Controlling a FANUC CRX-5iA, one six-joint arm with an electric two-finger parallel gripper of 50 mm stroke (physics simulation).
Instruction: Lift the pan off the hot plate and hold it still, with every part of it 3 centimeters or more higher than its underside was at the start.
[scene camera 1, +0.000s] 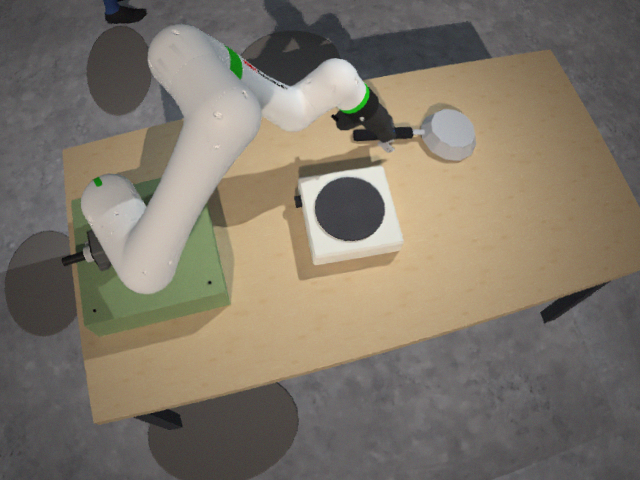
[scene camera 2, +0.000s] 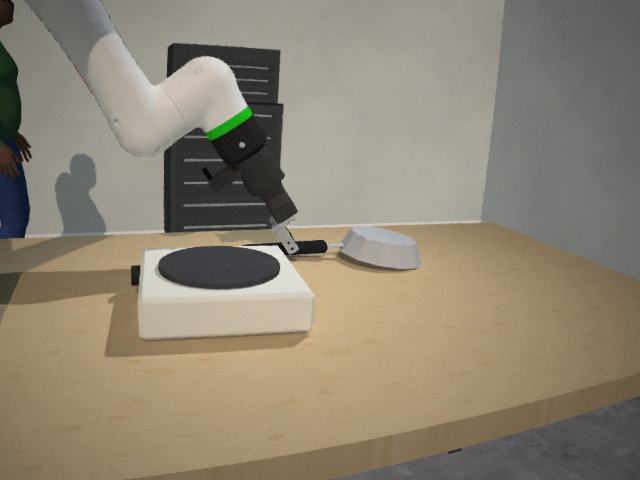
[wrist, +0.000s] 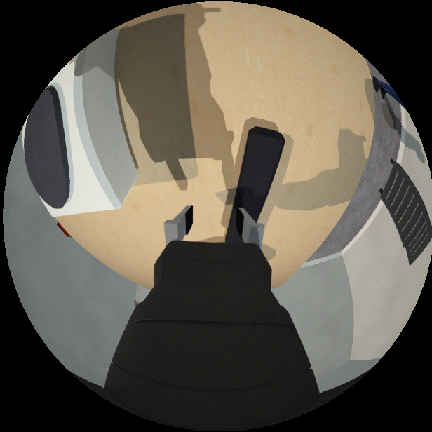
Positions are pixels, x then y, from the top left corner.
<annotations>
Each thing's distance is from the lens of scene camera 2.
gripper (scene camera 2: 292, 247): 1.06 m
white hot plate (scene camera 2: 209, 291): 0.73 m
grey pan (scene camera 2: 377, 246): 1.06 m
The marked spots on the grey pan and the white hot plate are 0.43 m apart.
</annotations>
